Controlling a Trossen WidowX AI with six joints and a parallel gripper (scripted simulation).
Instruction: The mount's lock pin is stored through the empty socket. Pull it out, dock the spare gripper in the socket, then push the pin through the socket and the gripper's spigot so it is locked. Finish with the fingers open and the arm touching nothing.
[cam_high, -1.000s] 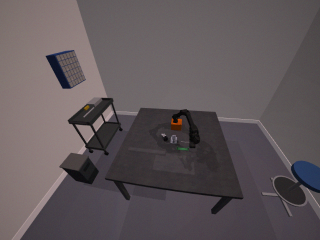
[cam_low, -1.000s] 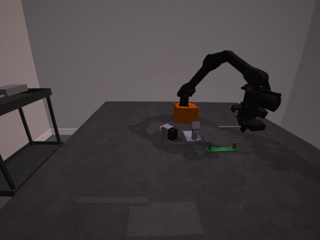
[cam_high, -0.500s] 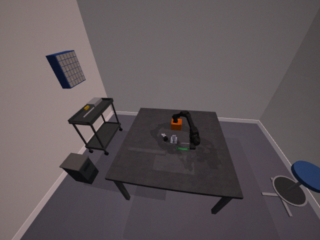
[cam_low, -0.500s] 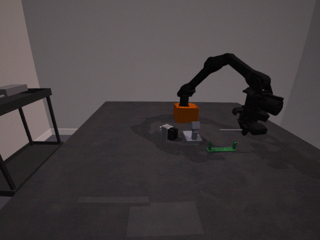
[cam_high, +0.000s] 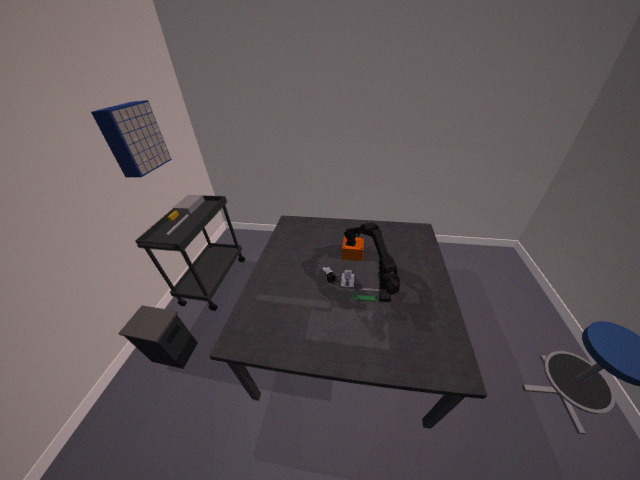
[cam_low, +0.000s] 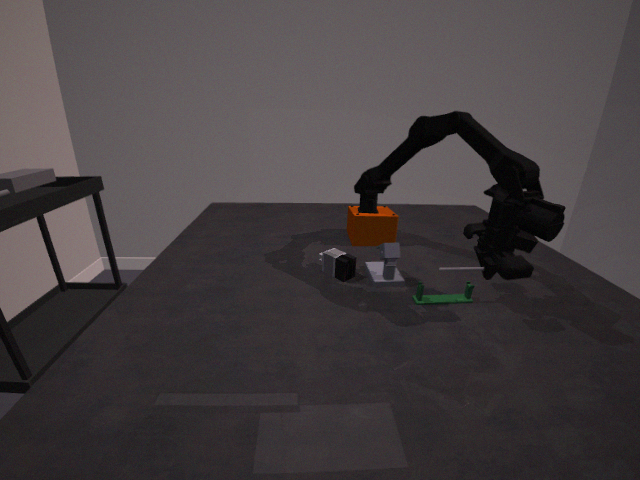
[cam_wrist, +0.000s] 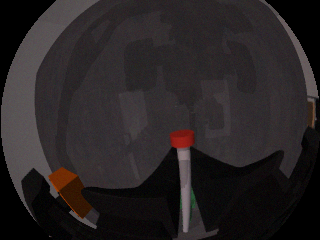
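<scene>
The green cradle is 20 mm ahead of my gripper tip, 100 mm to the right of it and 30 mm below it. Round my gripper tip: grey mount 80 mm behind, 220 mm to the right; then spare gripper 100 mm behind, 360 mm to the right, 30 mm below.
</scene>
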